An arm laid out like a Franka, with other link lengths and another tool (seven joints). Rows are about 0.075 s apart.
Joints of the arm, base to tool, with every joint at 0 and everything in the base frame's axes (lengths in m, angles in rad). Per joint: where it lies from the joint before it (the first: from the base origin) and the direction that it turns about. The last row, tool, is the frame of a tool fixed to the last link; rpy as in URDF.
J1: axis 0 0 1 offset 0 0 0.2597
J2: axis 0 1 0 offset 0 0 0
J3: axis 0 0 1 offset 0 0 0.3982
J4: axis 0 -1 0 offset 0.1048 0 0
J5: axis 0 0 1 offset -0.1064 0 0.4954
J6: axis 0 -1 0 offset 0 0 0
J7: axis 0 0 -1 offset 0.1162 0 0
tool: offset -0.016 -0.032 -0.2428 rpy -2.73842 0 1.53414
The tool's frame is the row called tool.
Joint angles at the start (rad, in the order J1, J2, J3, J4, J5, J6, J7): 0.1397, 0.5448, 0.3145, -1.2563, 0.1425, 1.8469, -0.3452
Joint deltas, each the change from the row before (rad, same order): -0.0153, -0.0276, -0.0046, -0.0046, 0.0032, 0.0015, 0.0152; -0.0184, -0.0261, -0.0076, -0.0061, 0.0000, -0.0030, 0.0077; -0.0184, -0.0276, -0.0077, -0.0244, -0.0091, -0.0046, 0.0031; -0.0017, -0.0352, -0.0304, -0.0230, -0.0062, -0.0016, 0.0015; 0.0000, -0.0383, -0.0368, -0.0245, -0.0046, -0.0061, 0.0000; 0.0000, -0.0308, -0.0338, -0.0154, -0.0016, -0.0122, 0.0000; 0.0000, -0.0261, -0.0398, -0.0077, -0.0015, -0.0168, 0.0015; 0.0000, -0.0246, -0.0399, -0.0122, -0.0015, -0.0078, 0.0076; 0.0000, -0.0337, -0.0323, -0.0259, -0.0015, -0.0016, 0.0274; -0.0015, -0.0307, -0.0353, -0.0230, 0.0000, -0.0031, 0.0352; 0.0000, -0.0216, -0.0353, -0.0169, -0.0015, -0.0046, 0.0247
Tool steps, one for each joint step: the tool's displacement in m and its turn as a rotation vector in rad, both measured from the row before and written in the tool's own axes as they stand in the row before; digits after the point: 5 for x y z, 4 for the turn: -0.00817, -0.01366, -0.02178, -0.0244, -0.0030, 0.0304; -0.01391, -0.01555, -0.01932, -0.0173, -0.0063, 0.0294; -0.01581, -0.01706, -0.00789, 0.0031, -0.0118, 0.0269; -0.01652, -0.01885, -0.01345, -0.0044, -0.0213, 0.0319; -0.01919, -0.02193, -0.01378, -0.0020, -0.0196, 0.0351; -0.01816, -0.02007, -0.01234, 0.0001, -0.0117, 0.0317; -0.02341, -0.02116, -0.01273, 0.0007, -0.0085, 0.0389; -0.02466, -0.01972, -0.00999, -0.0030, -0.0048, 0.0459; -0.01834, -0.02086, -0.00859, -0.0051, 0.0038, 0.0574; -0.02244, -0.02092, -0.00776, -0.0052, 0.0113, 0.0686; -0.02354, -0.01652, -0.00483, -0.0013, 0.0085, 0.0577
